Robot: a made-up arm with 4 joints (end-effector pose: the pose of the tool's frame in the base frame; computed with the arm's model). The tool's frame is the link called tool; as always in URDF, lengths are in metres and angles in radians. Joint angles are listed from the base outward.
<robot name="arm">
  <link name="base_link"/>
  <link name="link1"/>
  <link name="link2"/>
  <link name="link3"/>
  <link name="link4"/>
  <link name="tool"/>
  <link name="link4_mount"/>
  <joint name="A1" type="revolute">
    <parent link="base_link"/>
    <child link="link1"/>
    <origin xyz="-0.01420 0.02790 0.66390"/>
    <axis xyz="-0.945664 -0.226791 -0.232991"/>
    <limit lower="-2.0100" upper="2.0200"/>
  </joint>
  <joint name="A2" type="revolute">
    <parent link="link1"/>
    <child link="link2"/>
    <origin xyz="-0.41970 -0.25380 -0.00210"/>
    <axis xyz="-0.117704 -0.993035 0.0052"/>
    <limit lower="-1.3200" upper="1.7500"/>
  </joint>
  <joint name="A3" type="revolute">
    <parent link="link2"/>
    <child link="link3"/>
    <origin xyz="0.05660 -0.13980 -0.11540"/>
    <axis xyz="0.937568 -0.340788 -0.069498"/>
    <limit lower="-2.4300" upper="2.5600"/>
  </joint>
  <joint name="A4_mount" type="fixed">
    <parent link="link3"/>
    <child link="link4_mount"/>
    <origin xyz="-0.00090 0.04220 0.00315"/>
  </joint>
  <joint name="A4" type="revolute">
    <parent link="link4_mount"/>
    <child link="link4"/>
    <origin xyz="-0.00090 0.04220 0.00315"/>
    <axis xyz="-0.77 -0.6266 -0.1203"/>
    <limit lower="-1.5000" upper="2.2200"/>
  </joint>
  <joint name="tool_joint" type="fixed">
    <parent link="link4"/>
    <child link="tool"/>
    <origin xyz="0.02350 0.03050 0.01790" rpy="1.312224 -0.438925 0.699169"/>
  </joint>
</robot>
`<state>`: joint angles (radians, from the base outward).
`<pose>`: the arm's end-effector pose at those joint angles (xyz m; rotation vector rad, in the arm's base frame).
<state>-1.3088 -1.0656 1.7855 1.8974</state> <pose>-0.3836 -0.2053 0.2823 1.9041 0.2628 -0.3416</pose>
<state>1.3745 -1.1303 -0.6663 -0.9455</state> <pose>-0.6043 -0.1494 0.6567 1.0894 0.1197 -1.1229</pose>
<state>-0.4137 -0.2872 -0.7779 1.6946</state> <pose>-0.4282 -0.2138 0.3853 -0.3164 0.3458 1.4435</pose>
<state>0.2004 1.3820 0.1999 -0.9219</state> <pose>-0.3711 -0.2337 0.7750 1.1636 -0.0936 1.9874</pose>
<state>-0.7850 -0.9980 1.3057 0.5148</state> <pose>-0.3722 -0.2980 0.4118 2.6592 -0.2172 -0.2763</pose>
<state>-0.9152 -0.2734 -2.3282 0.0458</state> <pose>-0.4775 -0.2158 0.2355 0.0143 1.5387 0.9361</pose>
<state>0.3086 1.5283 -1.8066 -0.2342</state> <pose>-0.2521 -0.3387 0.7978 -0.3635 -0.5122 0.0472</pose>
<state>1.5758 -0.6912 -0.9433 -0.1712</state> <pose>-0.5833 -0.1707 0.6899 -0.0481 0.5782 -0.7538</pose>
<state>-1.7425 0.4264 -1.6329 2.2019</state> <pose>-0.3757 0.0968 0.2689 -0.5933 -0.3569 1.4640</pose>
